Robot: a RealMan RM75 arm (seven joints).
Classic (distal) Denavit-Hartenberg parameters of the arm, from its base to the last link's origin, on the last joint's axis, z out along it. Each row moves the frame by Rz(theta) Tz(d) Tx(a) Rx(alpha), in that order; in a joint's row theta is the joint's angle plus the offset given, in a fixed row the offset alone. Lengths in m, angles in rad.
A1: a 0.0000, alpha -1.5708, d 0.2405, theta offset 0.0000
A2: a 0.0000, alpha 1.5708, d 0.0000, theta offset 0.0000
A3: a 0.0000, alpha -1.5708, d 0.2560, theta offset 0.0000
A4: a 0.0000, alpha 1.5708, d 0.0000, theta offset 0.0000
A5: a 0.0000, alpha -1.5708, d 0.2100, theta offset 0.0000
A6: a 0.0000, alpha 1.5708, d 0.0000, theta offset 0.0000
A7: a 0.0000, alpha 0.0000, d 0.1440, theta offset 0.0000
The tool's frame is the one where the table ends.
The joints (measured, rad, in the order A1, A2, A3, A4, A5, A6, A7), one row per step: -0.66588, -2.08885, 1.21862, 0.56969, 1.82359, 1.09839, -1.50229; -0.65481, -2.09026, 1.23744, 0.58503, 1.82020, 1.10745, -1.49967; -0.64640, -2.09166, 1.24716, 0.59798, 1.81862, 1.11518, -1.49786; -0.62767, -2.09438, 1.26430, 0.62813, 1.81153, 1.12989, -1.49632; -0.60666, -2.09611, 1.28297, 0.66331, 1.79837, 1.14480, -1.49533; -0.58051, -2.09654, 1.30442, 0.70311, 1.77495, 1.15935, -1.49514; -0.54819, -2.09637, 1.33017, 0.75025, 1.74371, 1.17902, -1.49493; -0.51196, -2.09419, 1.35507, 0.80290, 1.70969, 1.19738, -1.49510
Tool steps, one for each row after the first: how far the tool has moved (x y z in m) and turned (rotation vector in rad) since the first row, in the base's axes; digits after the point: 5 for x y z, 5 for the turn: 0.00052, -0.00348, -0.00121, -0.01121, 0.00267, -0.01507; 0.00117, -0.00570, -0.00155, -0.01727, 0.00236, -0.02569; 0.00306, -0.00953, -0.00122, -0.02403, -0.00361, -0.04437; 0.00580, -0.01310, 0.00007, -0.02724, -0.01421, -0.06406; 0.00878, -0.01703, 0.00233, -0.02642, -0.03248, -0.08112; 0.01262, -0.02252, 0.00515, -0.02750, -0.05828, -0.10097; 0.01637, -0.02806, 0.00953, -0.02344, -0.08575, -0.12093
